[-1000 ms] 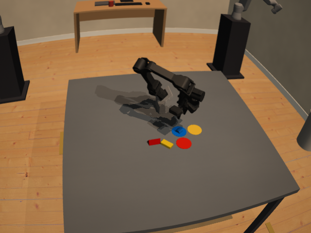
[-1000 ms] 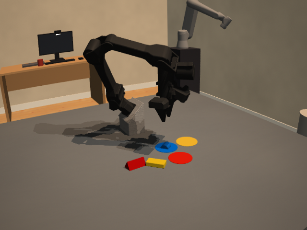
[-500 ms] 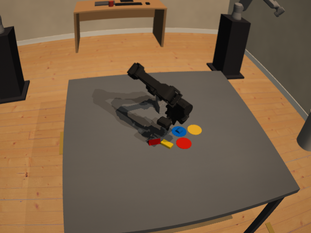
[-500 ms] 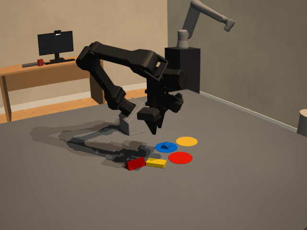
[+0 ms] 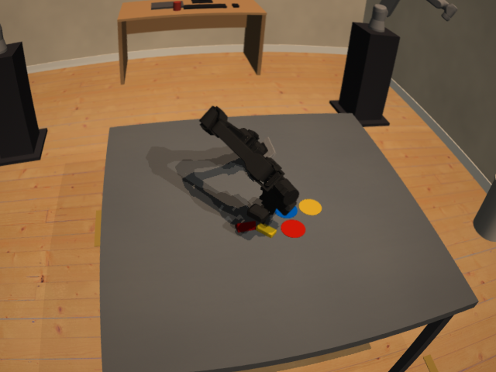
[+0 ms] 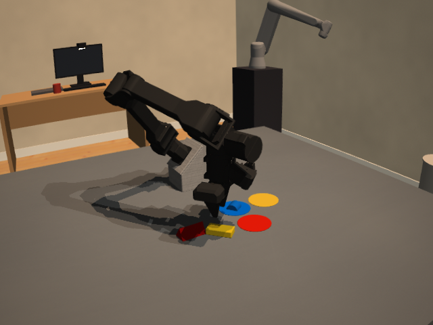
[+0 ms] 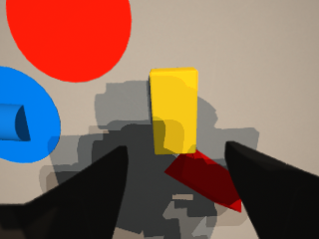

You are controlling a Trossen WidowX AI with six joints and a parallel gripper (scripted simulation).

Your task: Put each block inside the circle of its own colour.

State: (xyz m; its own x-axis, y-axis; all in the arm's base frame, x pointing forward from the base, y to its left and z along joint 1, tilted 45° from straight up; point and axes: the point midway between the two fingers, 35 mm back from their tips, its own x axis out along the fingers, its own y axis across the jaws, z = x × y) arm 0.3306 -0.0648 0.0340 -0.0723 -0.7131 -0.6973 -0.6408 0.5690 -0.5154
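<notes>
My gripper is now 90 mm above the yellow block. Round my hand: red circle 100 mm to the left, 90 mm below, 10 mm ahead; then blue block 110 mm to the left, 90 mm below, 90 mm behind; then red block 80 mm below, 60 mm to the right, 30 mm behind.
</notes>
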